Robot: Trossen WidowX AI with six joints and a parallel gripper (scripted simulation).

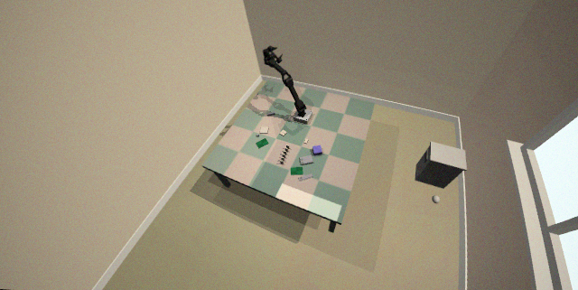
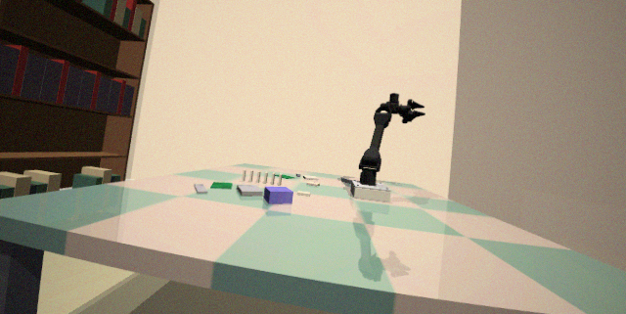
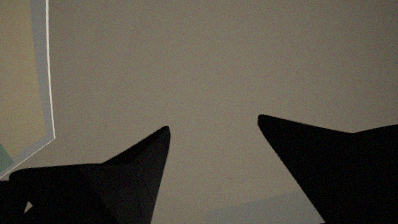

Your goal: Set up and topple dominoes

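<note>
Right now the purple block is 61 cm ahead of my gripper tip, 73 cm to the left of it and 47 cm below it. Round my gripper tip: grey plate: 74 cm ahead, 69 cm to the left, 48 cm below.
</note>
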